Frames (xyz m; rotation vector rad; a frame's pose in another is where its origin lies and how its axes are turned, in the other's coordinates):
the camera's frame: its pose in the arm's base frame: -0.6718 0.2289 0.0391 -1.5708 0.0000 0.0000
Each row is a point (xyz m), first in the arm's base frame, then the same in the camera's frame.
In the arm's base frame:
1: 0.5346 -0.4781 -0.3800
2: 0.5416 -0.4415 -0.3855
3: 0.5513 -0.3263 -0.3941
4: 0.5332 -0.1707 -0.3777
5: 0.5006 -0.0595 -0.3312
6: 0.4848 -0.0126 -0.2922
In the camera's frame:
1: 1.2064 0.4191 -0.7070
2: 1.2134 0.4246 -0.6704
3: 1.2231 0.4332 -0.5552
4: 1.2050 0.4168 -0.3996
5: 1.1724 0.3703 -0.2884
6: 1.1566 0.3313 -0.2415

